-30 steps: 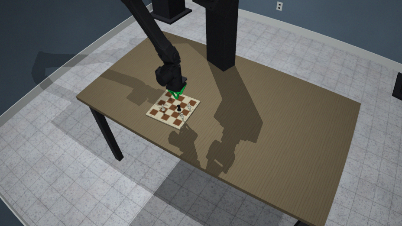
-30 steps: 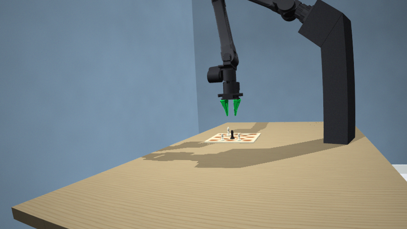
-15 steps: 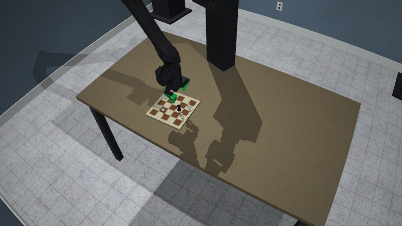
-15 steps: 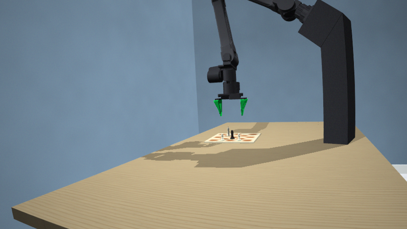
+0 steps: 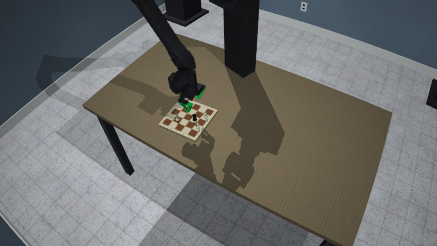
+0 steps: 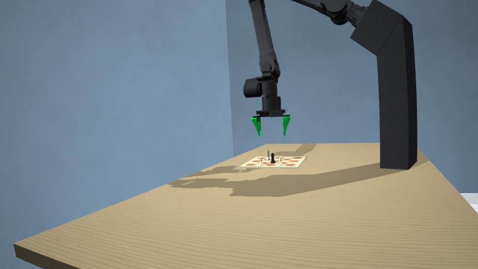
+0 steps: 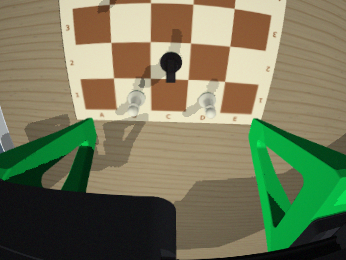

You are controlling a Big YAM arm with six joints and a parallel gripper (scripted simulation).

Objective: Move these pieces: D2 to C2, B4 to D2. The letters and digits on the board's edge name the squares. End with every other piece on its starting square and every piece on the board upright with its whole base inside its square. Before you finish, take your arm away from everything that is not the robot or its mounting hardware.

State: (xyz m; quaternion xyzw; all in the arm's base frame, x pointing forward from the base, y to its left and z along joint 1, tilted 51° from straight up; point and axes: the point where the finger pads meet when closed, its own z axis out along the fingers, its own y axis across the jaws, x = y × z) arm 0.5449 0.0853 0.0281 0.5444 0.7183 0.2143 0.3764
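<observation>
Right now my hand is 50 mm short of the white pawn, 70 mm to the left of it and 90 mm above it. Also, from my hand: black piece 100 mm below; chessboard 10 mm ahead, 40 mm to the right, 110 mm below.
</observation>
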